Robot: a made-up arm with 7 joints.
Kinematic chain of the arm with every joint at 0, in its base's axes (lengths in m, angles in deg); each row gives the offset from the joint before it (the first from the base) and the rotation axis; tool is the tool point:
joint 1: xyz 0 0 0.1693 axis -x
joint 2: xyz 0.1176 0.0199 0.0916 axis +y
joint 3: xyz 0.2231 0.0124 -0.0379 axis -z
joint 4: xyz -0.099 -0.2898 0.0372 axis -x
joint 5: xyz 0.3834 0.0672 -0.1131 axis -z
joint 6: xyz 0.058 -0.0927 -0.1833 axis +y
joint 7: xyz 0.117 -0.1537 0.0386 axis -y
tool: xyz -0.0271 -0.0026 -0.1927
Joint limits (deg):
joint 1: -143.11..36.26
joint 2: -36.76..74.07
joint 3: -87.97..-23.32
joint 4: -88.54..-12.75
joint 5: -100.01..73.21
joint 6: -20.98..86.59
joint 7: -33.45..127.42
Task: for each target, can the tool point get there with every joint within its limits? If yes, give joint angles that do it. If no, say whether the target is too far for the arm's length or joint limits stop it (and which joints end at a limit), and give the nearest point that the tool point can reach.
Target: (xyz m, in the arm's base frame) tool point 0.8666 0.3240 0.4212
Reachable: yes | joints -104.17 -9.64 -53.49 -20.39 3.72 54.56 45.02
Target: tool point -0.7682 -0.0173 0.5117
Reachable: no: joint limits stop it (at a limit: joint 1, joint 2, joint 3, joint 6) | nearest point -0.3716 -0.0048 0.5733 | short by 0.402 m
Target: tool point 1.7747 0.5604 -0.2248
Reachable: no: too far | nearest point 1.1025 0.3279 -0.0151 | short by 0.742 m
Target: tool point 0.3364 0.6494 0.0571
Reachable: yes | joints 9.31 7.39 -65.70 -61.73 -75.88 27.12 40.09
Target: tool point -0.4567 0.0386 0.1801
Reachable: no: joint limits stop it (at a limit: joint 2, joint 3, joint 5, joint 6) | nearest point -0.2871 0.1599 0.2140 | short by 0.211 m
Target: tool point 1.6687 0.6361 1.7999
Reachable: no: too far | nearest point 0.7719 0.2852 0.9003 | short by 1.318 m
